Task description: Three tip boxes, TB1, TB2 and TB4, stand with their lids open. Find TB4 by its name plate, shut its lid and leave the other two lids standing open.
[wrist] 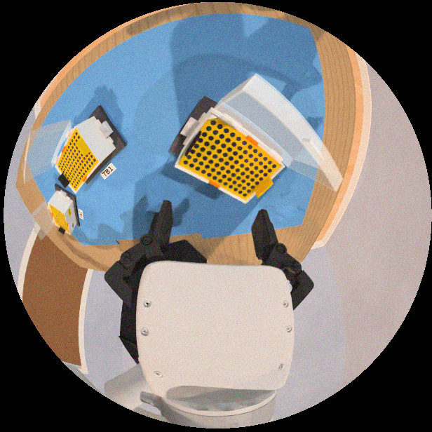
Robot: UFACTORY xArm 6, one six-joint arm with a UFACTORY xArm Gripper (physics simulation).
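Observation:
The large box TB4 (232, 160) stands right of centre with its yellow tip rack showing. Its clear lid (280, 107) stands open, leaning out to the upper right. Its name plate does not show. TB1 (77, 157) stands at the left, its plate (107, 171) readable and its clear lid (47, 145) open to the left. A third box (62, 210), small in view at the lower left, has its lid open; its plate (81, 214) is too small to read. My gripper (214, 214) is open and empty, its fingertips below TB4 in the view, apart from all boxes.
The boxes stand on a blue mat (125, 60) on a wooden table (340, 100), whose edge runs along the right. TB4's open lid reaches over the mat's right edge. A brown surface (50, 300) shows at the lower left.

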